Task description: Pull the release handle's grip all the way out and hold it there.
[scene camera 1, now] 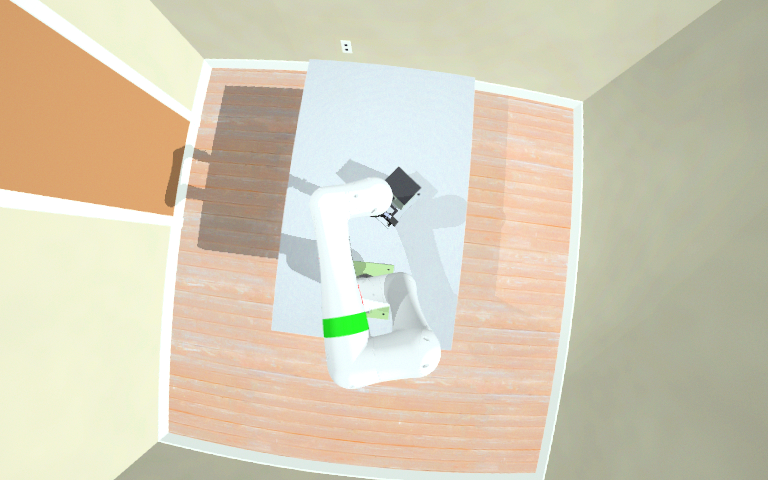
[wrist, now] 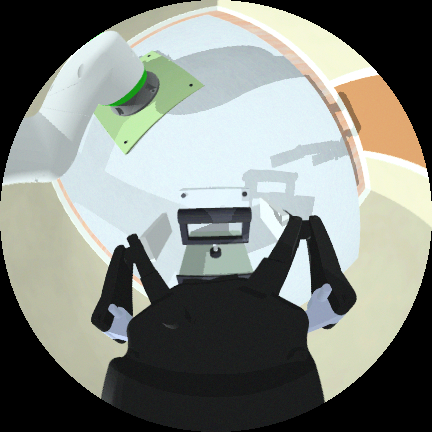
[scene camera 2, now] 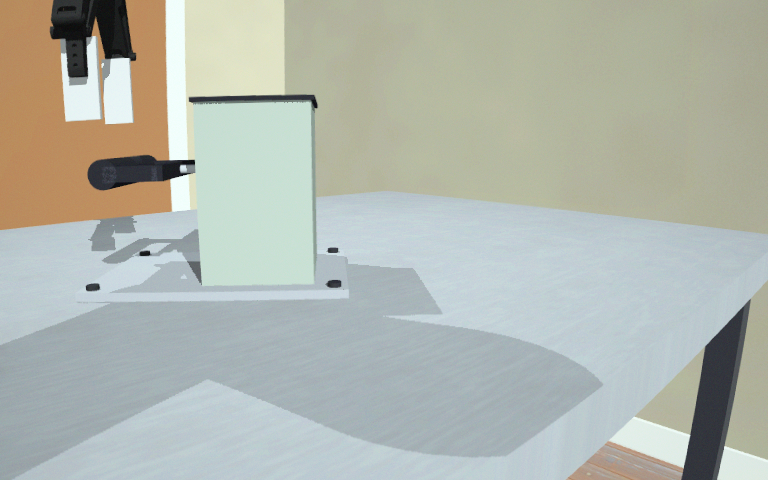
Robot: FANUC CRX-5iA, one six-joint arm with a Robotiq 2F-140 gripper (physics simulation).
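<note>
The release handle's dark grip (scene camera 2: pixel 107 174) (wrist: pixel 215 215), a loop with a thick round bar, sticks out sideways from the pale green housing (scene camera 2: pixel 254 192) (wrist: pixel 212 262). A short stretch of light rod (scene camera 2: pixel 186 168) shows between grip and housing. The housing has a dark lid (scene camera 1: pixel 403 185) (scene camera 2: pixel 254 99) and stands on a bolted pale plate (scene camera 2: pixel 226 294) (wrist: pixel 215 196). My gripper (scene camera 2: pixel 101 107) (wrist: pixel 213 214) is open wide and empty. It points down above the grip, clear of it, with its white pads to either side of the grip in the wrist view. The arm partly hides this area in scene camera 1.
The pale table (scene camera 1: pixel 396 101) (scene camera 2: pixel 509 254) carries the housing and my arm's green base plate (scene camera 1: pixel 376 268) (wrist: pixel 175 92). The white arm (scene camera 1: pixel 339 254) bends over the table. The lid's edge stands higher than the grip, beside the gripper. Bolt heads rise from the housing's plate.
</note>
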